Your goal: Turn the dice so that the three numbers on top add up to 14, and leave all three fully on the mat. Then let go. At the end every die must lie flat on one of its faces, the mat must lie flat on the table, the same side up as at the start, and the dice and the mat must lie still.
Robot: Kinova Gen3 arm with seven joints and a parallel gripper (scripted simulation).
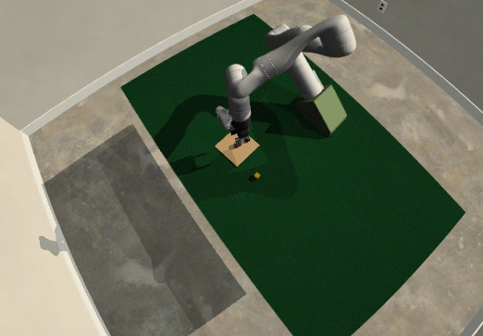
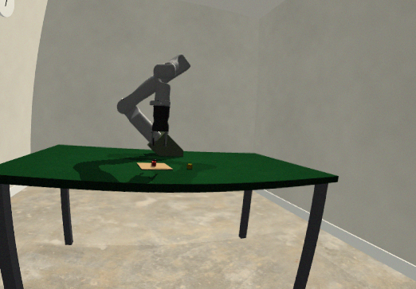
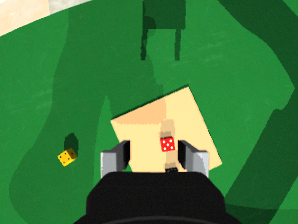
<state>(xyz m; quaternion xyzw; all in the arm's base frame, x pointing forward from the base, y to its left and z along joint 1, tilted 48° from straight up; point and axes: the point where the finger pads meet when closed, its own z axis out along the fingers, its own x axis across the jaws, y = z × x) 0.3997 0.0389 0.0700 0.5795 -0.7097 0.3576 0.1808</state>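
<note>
Right now my hand is 150 mm to the right of the yellow die, 110 mm above it and 10 mm short of it. Round my hand: black die (100 mm below, 60 mm behind, 10 mm to the right); tan mat (110 mm below, 20 mm to the right, 10 mm behind); red die (100 mm below, 20 mm to the right, 10 mm behind).
</note>
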